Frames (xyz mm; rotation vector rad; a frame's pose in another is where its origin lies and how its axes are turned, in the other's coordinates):
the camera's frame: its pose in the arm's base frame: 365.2 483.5 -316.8 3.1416 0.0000 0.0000
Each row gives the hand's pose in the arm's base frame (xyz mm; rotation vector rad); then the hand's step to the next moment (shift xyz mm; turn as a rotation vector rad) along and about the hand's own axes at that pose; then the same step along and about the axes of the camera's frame.
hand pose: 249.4 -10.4 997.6 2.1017 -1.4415 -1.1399
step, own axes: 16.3 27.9 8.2 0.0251 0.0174 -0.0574
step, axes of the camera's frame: -20.9 25.1 -6.7 0.0377 0.0384 -0.0364
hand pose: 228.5 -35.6 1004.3 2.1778 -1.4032 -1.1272
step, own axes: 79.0 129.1 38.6 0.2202 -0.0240 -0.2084
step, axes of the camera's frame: -93.0 123.7 -21.0 0.2180 0.2111 -0.0203
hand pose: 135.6 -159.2 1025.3 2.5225 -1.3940 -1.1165
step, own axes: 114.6 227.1 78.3 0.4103 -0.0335 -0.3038
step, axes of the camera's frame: -172.7 198.6 39.3 0.3465 0.3759 0.0205
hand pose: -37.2 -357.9 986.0 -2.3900 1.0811 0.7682
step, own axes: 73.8 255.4 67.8 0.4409 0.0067 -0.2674
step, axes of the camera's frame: -178.7 160.5 132.5 0.3207 0.3972 0.0730
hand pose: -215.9 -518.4 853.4 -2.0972 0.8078 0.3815
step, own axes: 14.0 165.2 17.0 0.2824 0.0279 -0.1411
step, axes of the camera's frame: -99.2 65.5 116.8 0.1901 0.2409 0.0792
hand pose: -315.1 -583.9 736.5 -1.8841 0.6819 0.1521
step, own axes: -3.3 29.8 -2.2 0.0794 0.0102 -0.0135
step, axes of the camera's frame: -18.7 8.4 21.9 0.0576 0.0452 0.0351
